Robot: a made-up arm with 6 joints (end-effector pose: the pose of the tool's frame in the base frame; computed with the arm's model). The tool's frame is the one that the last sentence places. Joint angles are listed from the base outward.
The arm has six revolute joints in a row. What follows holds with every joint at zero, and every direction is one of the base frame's. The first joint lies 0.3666 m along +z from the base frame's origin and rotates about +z. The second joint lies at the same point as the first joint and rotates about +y. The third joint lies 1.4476 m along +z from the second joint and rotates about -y. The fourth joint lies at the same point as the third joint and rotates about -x. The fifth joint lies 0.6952 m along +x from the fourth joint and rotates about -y. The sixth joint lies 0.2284 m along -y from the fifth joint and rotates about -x. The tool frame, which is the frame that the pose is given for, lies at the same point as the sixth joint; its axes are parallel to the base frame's.
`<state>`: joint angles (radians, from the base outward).
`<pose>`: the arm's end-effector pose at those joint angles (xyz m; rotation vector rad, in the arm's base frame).
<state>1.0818 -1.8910 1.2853 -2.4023 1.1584 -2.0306</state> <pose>-1.1233 -1.7518 0.0406 0.4020 -1.0424 -0.6481</pose>
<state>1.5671 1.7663 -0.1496 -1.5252 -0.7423 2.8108</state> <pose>0.0140 0.9701 -0.4916 1.2445 -0.9155 -2.6845</pose>
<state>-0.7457 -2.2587 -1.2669 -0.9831 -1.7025 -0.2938</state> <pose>-0.5112 0.2997 -0.0746 0.7131 0.5460 0.1863</pose>
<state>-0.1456 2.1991 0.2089 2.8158 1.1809 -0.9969</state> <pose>0.9761 0.0756 -1.1490 0.3445 1.4665 2.3252</pose>
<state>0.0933 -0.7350 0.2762 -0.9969 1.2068 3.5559</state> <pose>-0.4257 -0.1644 1.9278 -1.2281 0.4631 -1.8575</pose>
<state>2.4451 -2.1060 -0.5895 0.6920 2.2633 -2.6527</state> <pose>1.1507 -0.7331 0.3304 0.0727 0.8130 -1.1458</pose>
